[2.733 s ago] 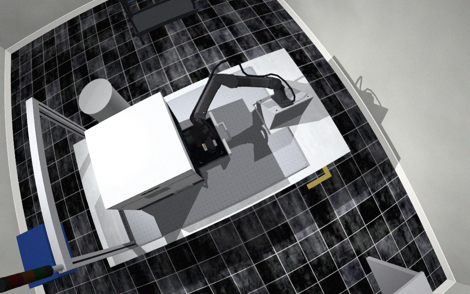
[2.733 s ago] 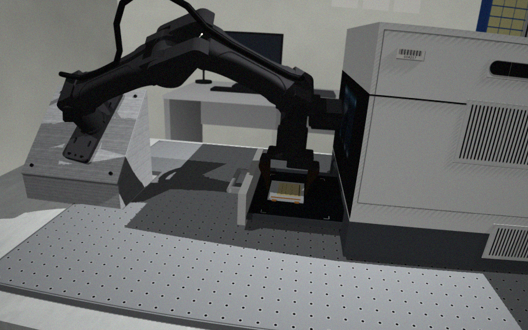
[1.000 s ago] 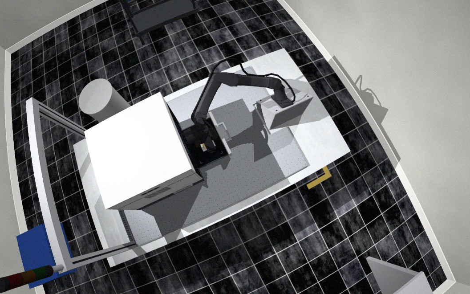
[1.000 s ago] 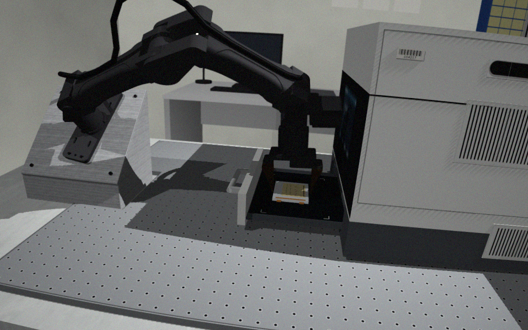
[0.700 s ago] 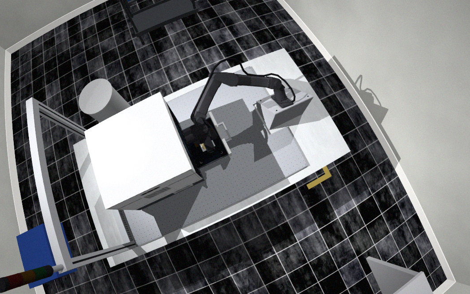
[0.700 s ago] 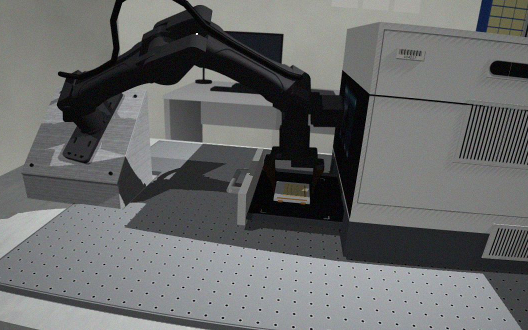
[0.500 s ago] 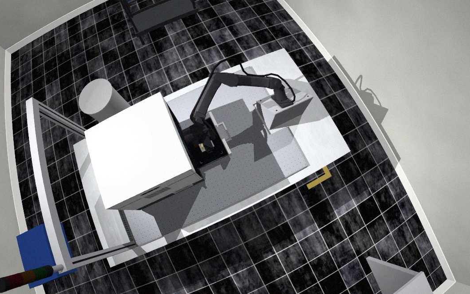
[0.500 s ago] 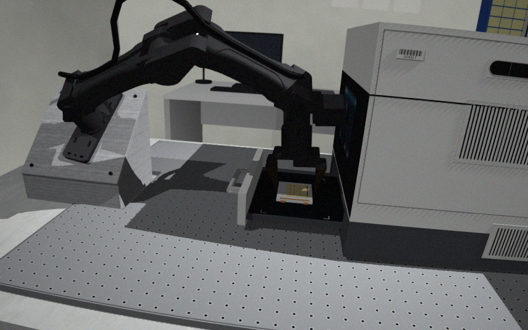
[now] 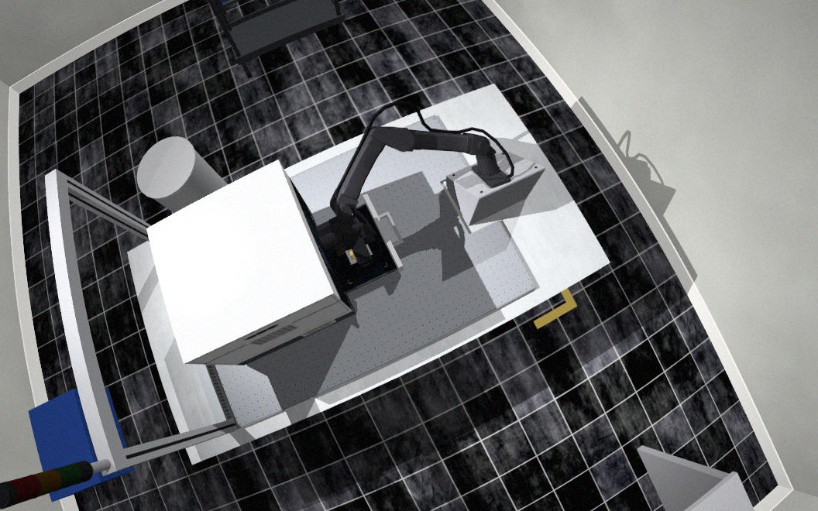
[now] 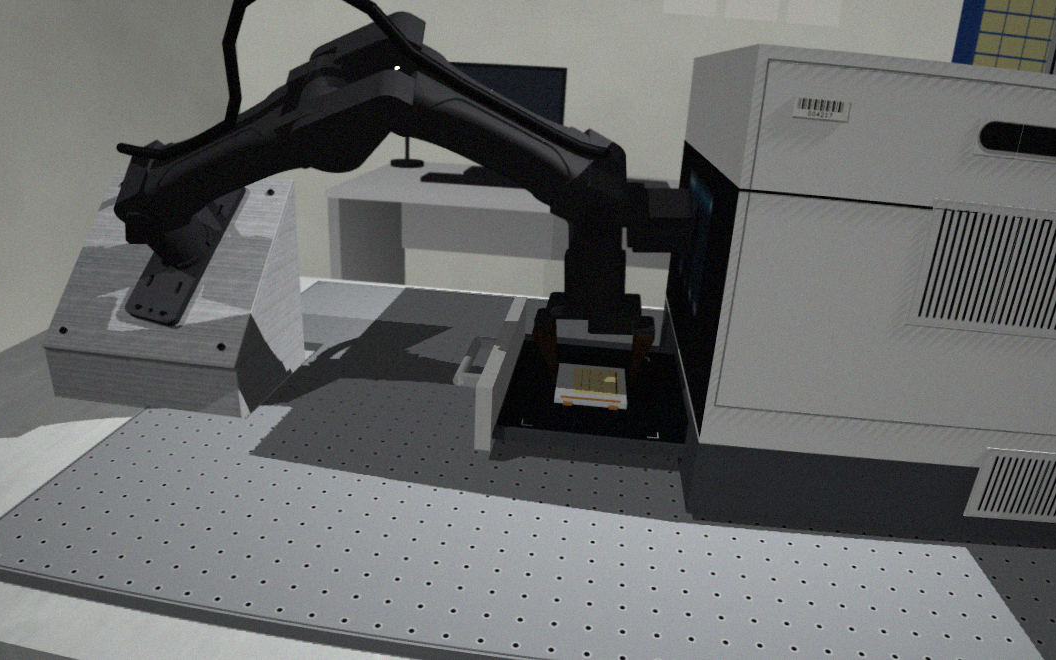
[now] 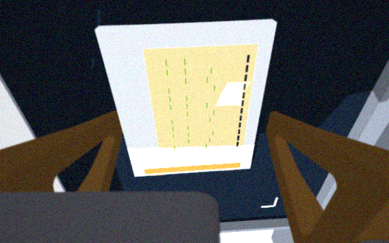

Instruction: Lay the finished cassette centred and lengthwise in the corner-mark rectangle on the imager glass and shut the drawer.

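The finished cassette is 10 mm below my hand. Also, from my hand: drawer 10 mm ahead, 10 mm below; then frame rail 670 mm ahead, 80 mm to the left, 540 mm above.
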